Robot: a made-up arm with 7 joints.
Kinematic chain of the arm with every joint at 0, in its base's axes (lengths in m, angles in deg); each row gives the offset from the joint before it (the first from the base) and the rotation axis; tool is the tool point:
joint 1: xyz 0 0 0.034 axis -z
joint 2: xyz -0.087 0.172 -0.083 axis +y
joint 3: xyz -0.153 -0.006 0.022 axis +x
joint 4: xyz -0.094 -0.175 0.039 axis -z
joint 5: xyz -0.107 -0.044 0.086 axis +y
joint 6: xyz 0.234 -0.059 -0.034 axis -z
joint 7: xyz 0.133 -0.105 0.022 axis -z
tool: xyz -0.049 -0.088 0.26
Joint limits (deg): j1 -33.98..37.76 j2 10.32..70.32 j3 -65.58..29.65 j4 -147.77..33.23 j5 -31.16..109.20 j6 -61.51..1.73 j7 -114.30..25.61
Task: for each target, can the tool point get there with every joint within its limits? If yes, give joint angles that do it. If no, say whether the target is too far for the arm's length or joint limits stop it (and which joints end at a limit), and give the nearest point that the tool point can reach.
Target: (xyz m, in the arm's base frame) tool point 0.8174 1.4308 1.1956
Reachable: no: too far | nearest point 0.2990 0.6235 0.4597 | short by 1.209 m
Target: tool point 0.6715 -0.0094 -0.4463
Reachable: no: joint limits stop it (at a limit: joint 1, joint 2, joint 3) | nearest point 0.4589 0.0627 -0.1263 | short by 0.391 m
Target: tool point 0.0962 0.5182 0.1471
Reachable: yes | joints 16.69 62.40 -30.53 -91.21 11.94 -48.02 -58.44
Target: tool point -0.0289 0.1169 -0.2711
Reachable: yes | joints 21.20 22.89 5.41 -54.84 70.85 -23.63 -32.22
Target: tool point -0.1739 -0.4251 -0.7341
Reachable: no: joint limits stop it (at a limit: joint 1, joint 2, joint 5, joint 6) | nearest point -0.2413 -0.3088 -0.4935 | short by 0.276 m
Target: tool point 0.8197 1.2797 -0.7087
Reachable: no: too far | nearest point 0.3712 0.5795 0.0106 | short by 1.100 m
